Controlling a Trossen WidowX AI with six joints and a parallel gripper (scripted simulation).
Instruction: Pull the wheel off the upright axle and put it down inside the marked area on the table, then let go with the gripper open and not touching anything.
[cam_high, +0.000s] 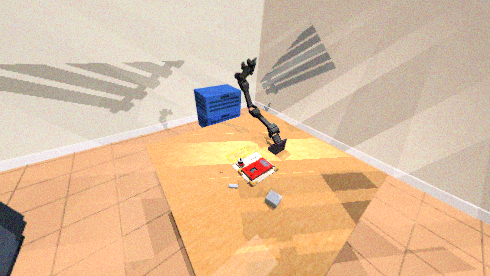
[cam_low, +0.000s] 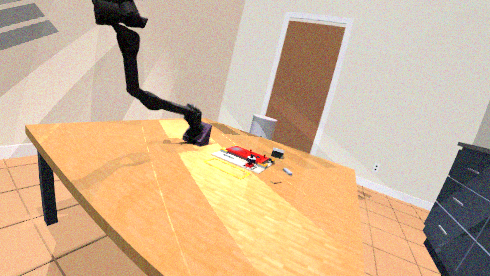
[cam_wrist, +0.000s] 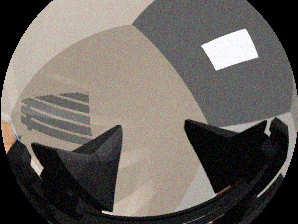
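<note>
My gripper tip is 560 mm above the wheel, 500 mm short of it and 400 mm to the right of it. Also, from my gripper tip: grey block 740 mm to the left, 580 mm below, 550 mm ahead; base plate 590 mm below, 500 mm to the left, 450 mm ahead.
</note>
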